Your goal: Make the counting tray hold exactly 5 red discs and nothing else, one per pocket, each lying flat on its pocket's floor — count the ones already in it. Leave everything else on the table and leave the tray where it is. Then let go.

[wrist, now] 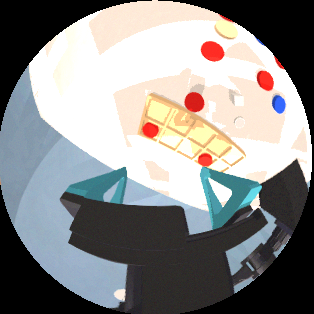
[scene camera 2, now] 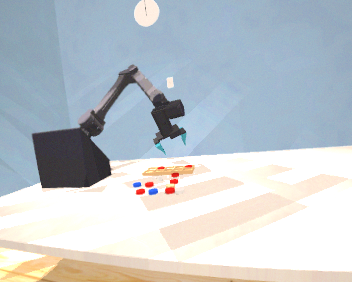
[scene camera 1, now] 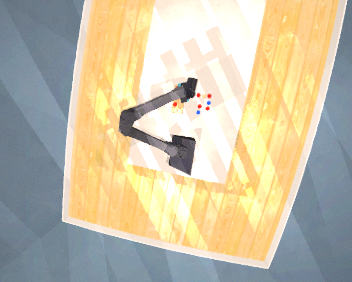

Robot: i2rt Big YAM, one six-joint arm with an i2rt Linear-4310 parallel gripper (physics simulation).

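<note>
The counting tray [scene camera 1: 180, 105] [scene camera 2: 150, 172] [wrist: 158, 109] is tan, with two rows of square pockets. One red disc [scene camera 2: 189, 166] [wrist: 150, 130] is in an end pocket; another red disc [scene camera 1: 175, 104] [scene camera 2: 161, 168] [wrist: 205, 160] is in the same row, nearer the other end. A loose red disc [scene camera 2: 175, 175] [wrist: 194, 102] lies close beside the tray's long side. Several more red discs lie farther off, including one [scene camera 2: 173, 181] [wrist: 212, 51] and another [scene camera 2: 149, 184] [wrist: 265, 80]. My gripper [scene camera 1: 183, 93] [scene camera 2: 175, 149] [wrist: 164, 170] is open and empty, high above the table near the tray.
A blue disc [scene camera 1: 198, 112] [scene camera 2: 137, 185] [wrist: 279, 104], a second blue disc [scene camera 1: 208, 103] [scene camera 2: 153, 191] and a cream disc [scene camera 2: 170, 186] [wrist: 226, 29] lie among the loose red ones. A small white cube [wrist: 238, 100] and a white round piece [wrist: 239, 122] lie near the tray.
</note>
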